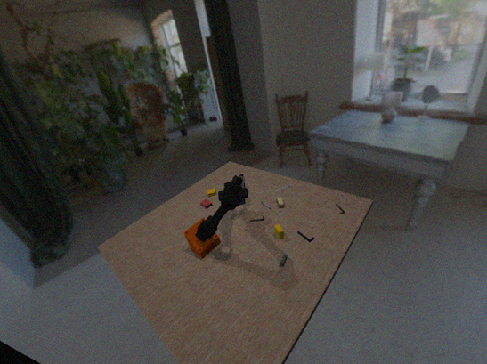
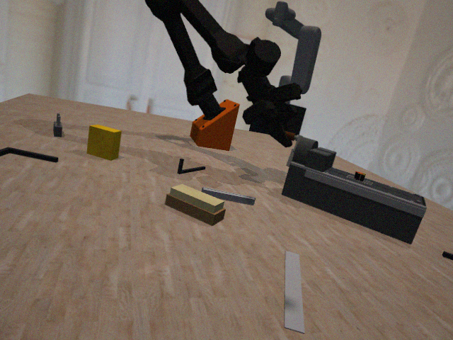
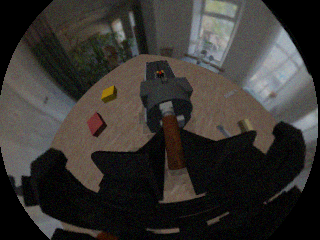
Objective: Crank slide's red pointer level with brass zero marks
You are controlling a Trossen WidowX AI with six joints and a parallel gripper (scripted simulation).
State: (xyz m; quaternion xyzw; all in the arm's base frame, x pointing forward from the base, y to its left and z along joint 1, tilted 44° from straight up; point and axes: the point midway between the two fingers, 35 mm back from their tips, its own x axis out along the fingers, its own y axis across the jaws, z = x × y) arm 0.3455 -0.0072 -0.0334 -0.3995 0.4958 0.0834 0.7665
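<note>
Now: gripper tip 2 cm below the brown crank handle, 2 cm past it and 1 cm to the left of it. Also, from my gripper tip: red pointer (14 cm ahead, 8 cm to the left, 1 cm below); then red block (24 cm to the left, 8 cm below, 7 cm behind); then grey bar (18 cm to the right, 9 cm below, 9 cm ahead).
</note>
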